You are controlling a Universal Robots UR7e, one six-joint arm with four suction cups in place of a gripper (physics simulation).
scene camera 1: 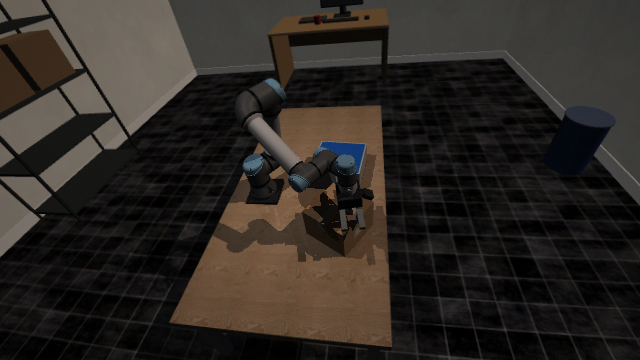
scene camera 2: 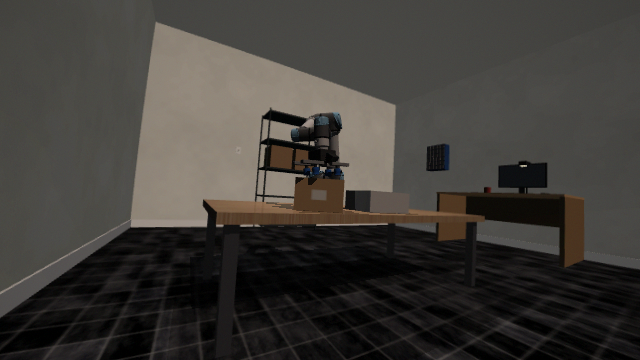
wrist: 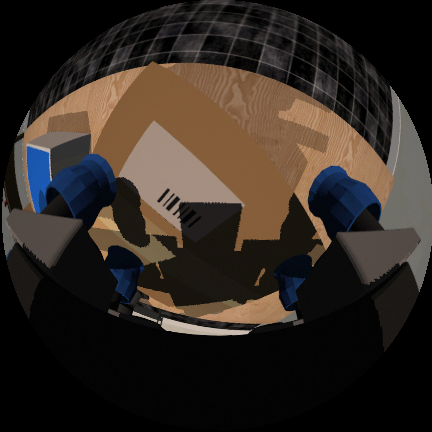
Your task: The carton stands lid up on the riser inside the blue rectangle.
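Note:
The brown carton [scene camera 1: 325, 235] [scene camera 2: 302, 200] [wrist: 155, 100] stands on the table, turned at an angle under the tool. A pale label with a barcode shows on its top in the wrist view, and another label is on its side in scene camera 2. Whether the top is the lid, I cannot tell. My suction gripper [scene camera 1: 352, 214] [scene camera 2: 325, 171] [wrist: 210, 225] hangs low over the carton, its blue cups very close above the top. I see no clear contact, and nothing is lifted. The grey riser [scene camera 2: 389, 202] [wrist: 70, 155] stands apart, with the blue rectangle [scene camera 1: 350, 149] [wrist: 37, 170] on top.
The wooden table [scene camera 1: 295, 285] [scene camera 2: 260, 218] carries the arm's base [scene camera 1: 265, 192]. A shelf rack [scene camera 1: 97, 95] stands beyond the table's left side, and a desk [scene camera 1: 345, 25] [scene camera 2: 574, 225] behind it. A blue bin [scene camera 1: 577, 142] stands on the floor at right.

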